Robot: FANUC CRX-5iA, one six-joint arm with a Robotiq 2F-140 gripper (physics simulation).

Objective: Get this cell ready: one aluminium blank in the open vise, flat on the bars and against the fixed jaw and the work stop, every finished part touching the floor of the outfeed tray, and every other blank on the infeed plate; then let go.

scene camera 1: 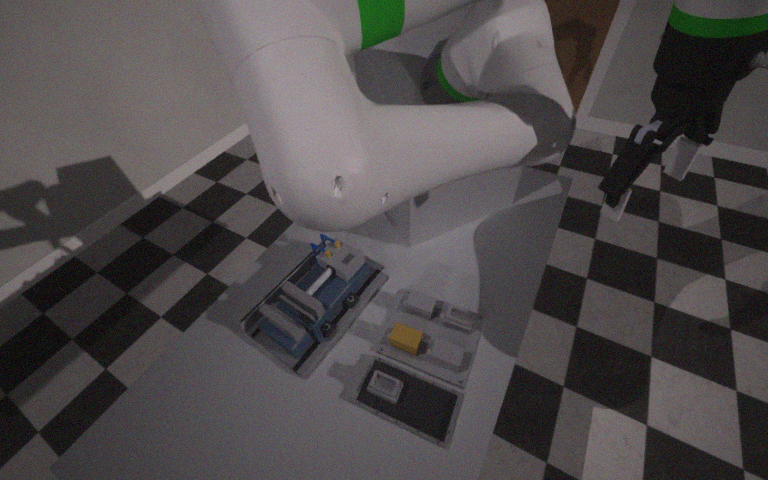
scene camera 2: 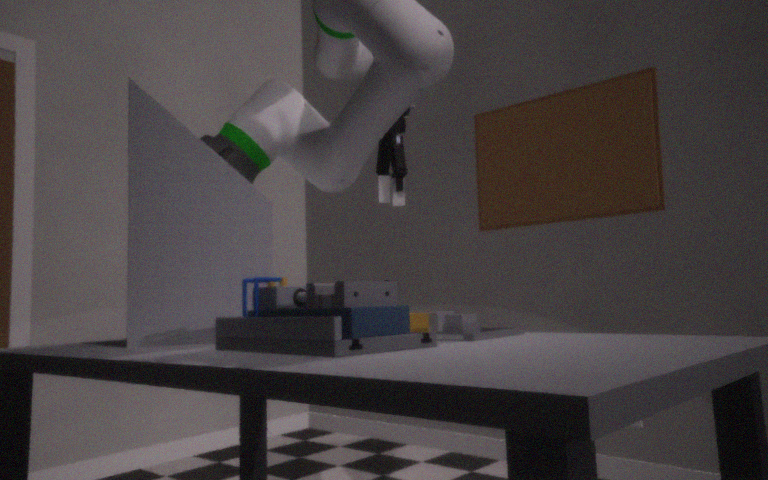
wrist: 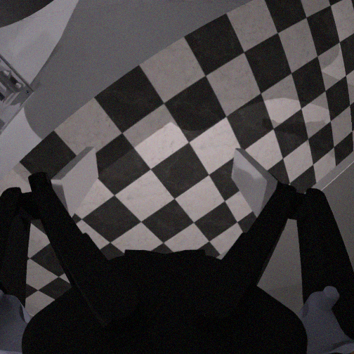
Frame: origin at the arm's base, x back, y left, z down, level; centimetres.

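Where they show: gripper, fingertip midpoint: (scene camera 1: 641, 195) (scene camera 2: 390, 204); arm's base at its link origin: (scene camera 1: 450, 88) (scene camera 2: 219, 173).
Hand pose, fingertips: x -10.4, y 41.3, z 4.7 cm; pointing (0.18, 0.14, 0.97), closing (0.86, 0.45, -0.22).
Things, the pixels of their centre, and the offset from my fingertips.
- blue vise at the middle of its body: (scene camera 2: 321, 314) (scene camera 1: 314, 293) dx -35.1, dy -48.8, dz +26.1 cm
- infeed plate at the middle of its body: (scene camera 1: 432, 333) dx -26.7, dy -22.6, dz +30.7 cm
- plain grey block at the middle of its body: (scene camera 1: 420, 304) dx -22.9, dy -27.8, dz +28.5 cm
- grey part with a pocket, body centre: (scene camera 1: 459, 318) dx -21.2, dy -19.1, dz +28.5 cm
- yellow block at the middle of its body: (scene camera 2: 410, 323) (scene camera 1: 405, 338) dx -31.7, dy -26.2, dz +28.5 cm
- pocketed grey part at the middle of its body: (scene camera 2: 461, 324) (scene camera 1: 385, 385) dx -42.0, dy -24.3, dz +28.7 cm
My gripper (scene camera 1: 648, 183) (scene camera 2: 391, 192) (wrist: 164, 161) is open and empty, high up and off to the right of the vise and plates. The blue vise (scene camera 1: 339, 291) (scene camera 2: 376, 321) has two light grey jaws; the gap between them is partly hidden, and no block can be made out there. The infeed plate (scene camera 1: 420, 365) bears a plain grey block (scene camera 1: 419, 303) at the back, a grey part with a pocket (scene camera 1: 459, 317) at the back right, a yellow block (scene camera 1: 406, 338) (scene camera 2: 419, 322) and another grey block (scene camera 1: 447, 353). A pocketed grey part (scene camera 1: 385, 386) lies in the dark-floored outfeed tray (scene camera 1: 396, 420), at its left.
The vise stands on a grey base (scene camera 1: 304, 370) (scene camera 2: 277, 333), left of the infeed plate. Blue brackets (scene camera 1: 322, 243) (scene camera 2: 249, 297) rise at its far end. The arm (scene camera 1: 339, 141) (scene camera 2: 390, 67) arches above the table. A plate corner (wrist: 20, 90) shows at the left of the wrist view.
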